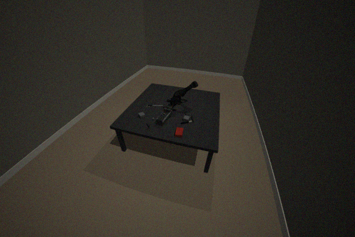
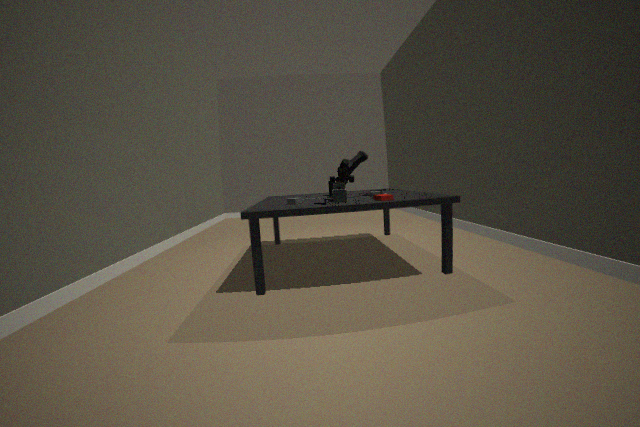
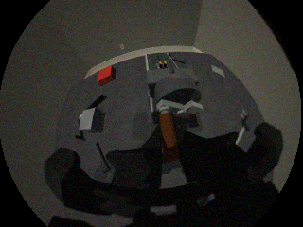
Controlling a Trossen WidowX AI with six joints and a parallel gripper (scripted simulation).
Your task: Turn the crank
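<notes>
Now: the red pointer 110 mm ahead of my gripper tip and 60 mm to the right of it. Also, from my gripper tip: crank handle 30 mm above, 20 mm behind.
</notes>
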